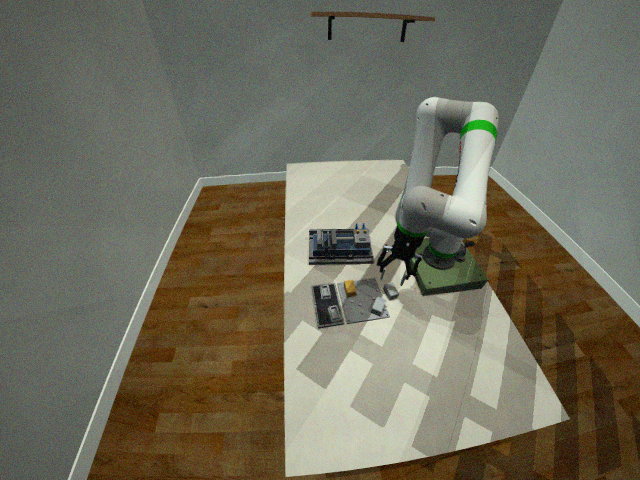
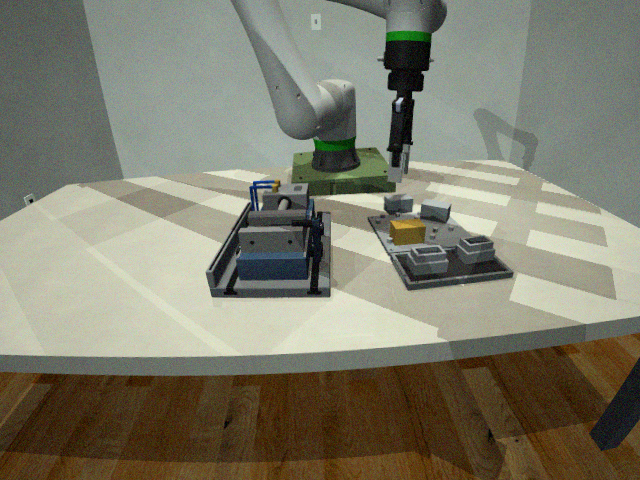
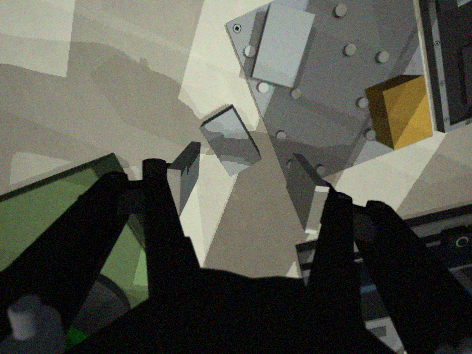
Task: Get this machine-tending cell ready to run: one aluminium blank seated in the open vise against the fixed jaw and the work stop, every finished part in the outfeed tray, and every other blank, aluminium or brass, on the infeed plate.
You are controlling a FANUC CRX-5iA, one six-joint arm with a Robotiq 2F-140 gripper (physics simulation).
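Places are measured from the arm's base along level axes (x ahead, y right, z down), in centimetres.
Pixels of known places: gripper, fingertip midpoint: [image 1: 391, 279] [image 2: 397, 177] [image 3: 244, 165]; arm's base, origin of the base link: [image 1: 438, 257] [image 2: 335, 164].
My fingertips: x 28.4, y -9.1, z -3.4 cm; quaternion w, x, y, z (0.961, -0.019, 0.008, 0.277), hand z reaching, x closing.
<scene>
For each thing: its top centre in the pictures, then the offset to it from my fingertips.
- grey aluminium blank, middle of its top: [image 3: 231, 144] [image 2: 398, 197] [image 1: 391, 288] dy -0.9, dx -0.9, dz +5.3 cm
- infeed plate, middle of its top: [image 3: 338, 83] [image 2: 420, 229] [image 1: 362, 298] dy -1.2, dx +11.5, dz +8.1 cm
- second aluminium blank, middle of its top: [image 3: 282, 46] [image 2: 436, 203] [image 1: 379, 303] dy -6.9, dx +6.9, dz +4.5 cm
- brass blank, middle of its top: [image 3: 408, 114] [image 2: 407, 223] [image 1: 350, 286] dy +3.6, dx +15.6, dz +4.5 cm
- vise, middle of its top: [image 2: 276, 203] [image 1: 341, 234] dy +28.2, dx +13.3, dz -1.0 cm
My gripper [image 1: 393, 279] [image 2: 399, 176] [image 3: 244, 165] is partly open and empty, above the table near a grey aluminium blank [image 1: 391, 291] [image 2: 398, 203] [image 3: 231, 140]. That blank lies askew off the infeed plate [image 2: 444, 235] [image 3: 325, 115], close beside its edge. A second aluminium blank [image 1: 379, 305] [image 2: 435, 210] [image 3: 284, 45] sits askew at the plate's corner. A brass blank [image 1: 350, 287] [image 2: 407, 232] [image 3: 407, 112] is on the plate. Two stepped finished parts [image 1: 325, 291] [image 2: 428, 259] stand in the dark outfeed tray [image 2: 460, 281]. The vise [image 1: 341, 242] [image 2: 272, 266] shows no blank between its jaws; its floor is partly hidden.
The green robot base [image 1: 452, 276] [image 2: 341, 180] [image 3: 60, 205] stands behind the loose blank. Small round pins rise from the infeed plate. Blue hoses [image 2: 253, 193] rise at the vise's rear, and a dark work-stop arm [image 2: 315, 242] stands at its side.
</scene>
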